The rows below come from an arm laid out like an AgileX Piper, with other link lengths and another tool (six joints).
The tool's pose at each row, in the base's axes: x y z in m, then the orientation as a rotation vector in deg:
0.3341 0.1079 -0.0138 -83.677 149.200 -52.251
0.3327 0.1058 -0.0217 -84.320 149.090 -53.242
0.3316 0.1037 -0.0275 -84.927 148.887 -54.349
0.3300 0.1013 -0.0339 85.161 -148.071 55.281
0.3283 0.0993 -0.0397 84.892 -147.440 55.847
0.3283 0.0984 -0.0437 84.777 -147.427 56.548
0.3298 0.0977 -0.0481 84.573 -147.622 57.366
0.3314 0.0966 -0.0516 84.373 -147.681 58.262
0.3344 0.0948 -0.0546 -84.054 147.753 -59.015
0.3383 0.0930 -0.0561 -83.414 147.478 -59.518
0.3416 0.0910 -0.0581 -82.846 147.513 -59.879
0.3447 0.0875 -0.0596 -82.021 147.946 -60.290
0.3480 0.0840 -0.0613 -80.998 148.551 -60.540
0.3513 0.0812 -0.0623 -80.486 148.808 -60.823
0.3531 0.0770 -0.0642 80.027 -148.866 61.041
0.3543 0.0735 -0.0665 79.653 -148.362 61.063
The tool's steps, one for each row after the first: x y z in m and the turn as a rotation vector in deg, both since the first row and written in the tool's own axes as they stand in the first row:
0.0004 0.0042 0.0071 0.311 0.591 -0.527
0.0012 0.0071 0.0126 0.724 1.179 -1.047
0.0023 0.0106 0.0186 1.069 1.951 -1.612
0.0034 0.0140 0.0239 1.273 2.565 -1.803
0.0031 0.0156 0.0277 1.721 2.665 -1.703
0.0016 0.0164 0.0321 2.269 2.675 -1.445
0.0007 0.0164 0.0360 2.846 2.774 -1.254
-0.0003 0.0149 0.0402 3.360 2.829 -0.987
-0.0015 0.0119 0.0434 3.858 2.803 -0.629
-0.0023 0.0096 0.0470 4.103 2.924 -0.285
-0.0017 0.0065 0.0508 4.190 3.297 0.248
-0.0012 0.0035 0.0548 4.159 3.664 0.936
-0.0011 0.0003 0.0580 4.226 3.909 1.260
0.0007 -0.0018 0.0621 4.093 4.496 1.369
0.0022 -0.0030 0.0660 3.945 5.065 1.254

